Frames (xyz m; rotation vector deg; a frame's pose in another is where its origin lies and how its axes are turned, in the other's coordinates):
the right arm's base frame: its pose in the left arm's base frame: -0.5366 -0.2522 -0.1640 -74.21 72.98 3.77
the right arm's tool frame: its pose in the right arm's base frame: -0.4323 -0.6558 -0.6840 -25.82 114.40 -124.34
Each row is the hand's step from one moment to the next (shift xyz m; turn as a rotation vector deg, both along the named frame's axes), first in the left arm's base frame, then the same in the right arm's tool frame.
Working: the left arm's base frame: its pose in the right arm's tool frame: -0.3123 -1.2241 -0.0745 -81.33 6.12 -107.36

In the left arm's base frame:
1: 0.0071 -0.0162 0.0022 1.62 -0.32 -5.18
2: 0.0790 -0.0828 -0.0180 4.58 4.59 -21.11
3: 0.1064 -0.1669 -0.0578 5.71 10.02 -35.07
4: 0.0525 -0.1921 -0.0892 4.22 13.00 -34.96
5: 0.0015 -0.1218 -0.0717 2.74 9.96 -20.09
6: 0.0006 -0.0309 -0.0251 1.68 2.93 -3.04
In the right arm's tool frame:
1: -0.0071 0.0078 0.0143 -4.71 -2.66 -0.52
2: -0.0649 0.0032 0.0959 -15.98 -13.75 -6.58
3: -0.1447 0.0308 0.1437 -25.14 -23.36 -13.60
4: -0.1799 0.0700 0.1018 -23.38 -24.50 -16.19
5: -0.1243 0.0583 0.0338 -12.17 -16.02 -10.28
6: -0.0374 0.0121 0.0062 -1.21 -4.20 -1.26

